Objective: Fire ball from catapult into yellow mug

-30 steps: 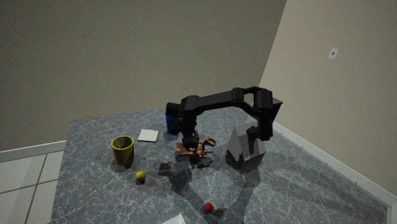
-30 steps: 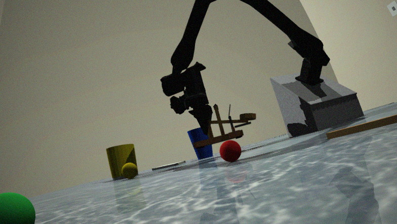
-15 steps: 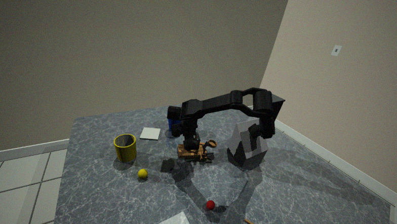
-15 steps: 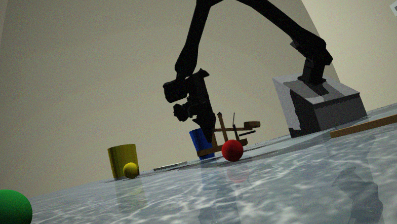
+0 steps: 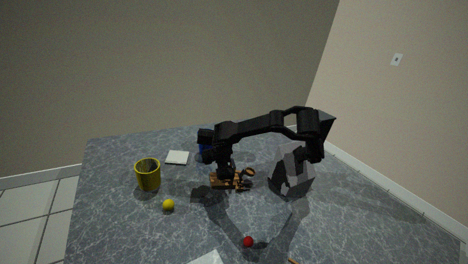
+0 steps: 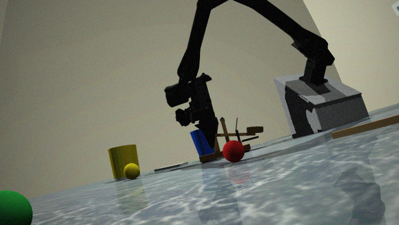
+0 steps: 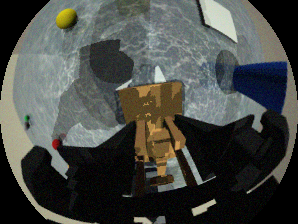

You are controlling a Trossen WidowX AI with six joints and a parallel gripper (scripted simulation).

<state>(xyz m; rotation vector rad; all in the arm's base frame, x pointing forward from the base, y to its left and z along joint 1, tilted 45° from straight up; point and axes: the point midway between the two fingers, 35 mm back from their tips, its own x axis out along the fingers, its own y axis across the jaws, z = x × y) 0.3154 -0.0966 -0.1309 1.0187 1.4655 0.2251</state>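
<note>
The red ball lies 27 cm to the left of my gripper tip, 8 cm ahead of it and 2 cm below it. Also, from my gripper tip: yellow ball (23 cm ahead, 2 cm to the left, 1 cm below); wooden catapult (6 cm behind, 5 cm to the left, 2 cm above); blue cup (21 cm to the right, 5 cm behind).
</note>
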